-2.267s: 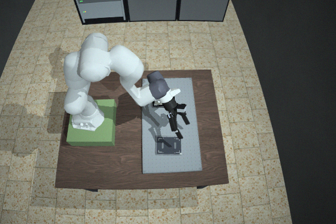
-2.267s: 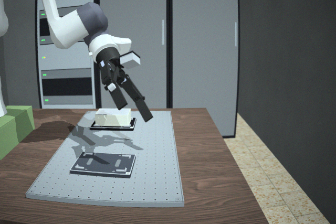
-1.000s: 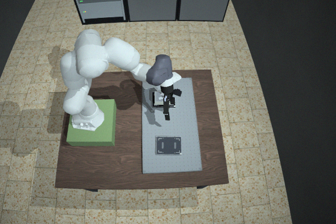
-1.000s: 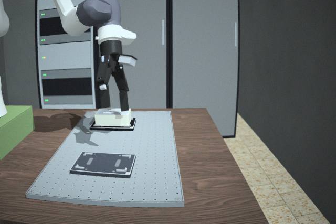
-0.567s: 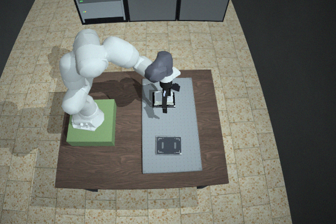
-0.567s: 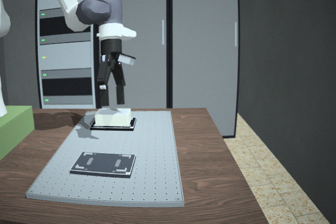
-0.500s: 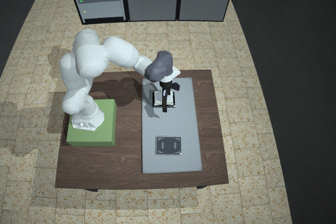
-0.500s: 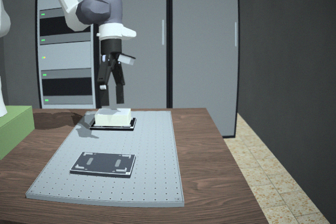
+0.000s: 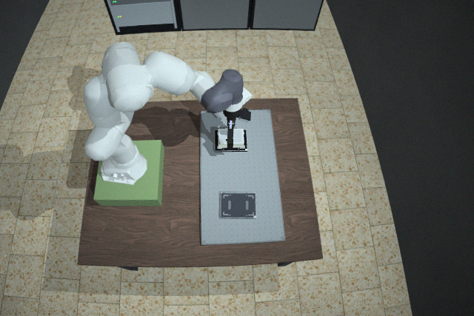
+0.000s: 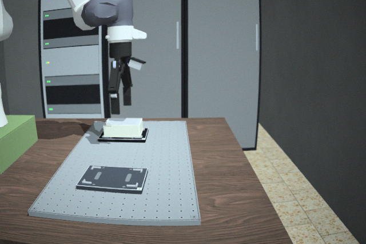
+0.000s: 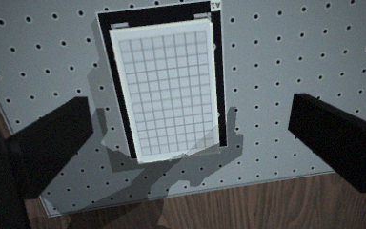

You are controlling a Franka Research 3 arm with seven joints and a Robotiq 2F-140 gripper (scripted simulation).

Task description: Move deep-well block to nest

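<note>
Right now the cream 96-well deep-well block is 8 cm below my hand and 1 cm to the left of it. The rest, counted from my hand: A1 mark (10 cm below, 7 cm ahead, 5 cm to the right); plate nest N1 (10 cm below, 1 cm to the left); plate nest N2 (33 cm to the right, 10 cm below, 1 cm ahead).
</note>
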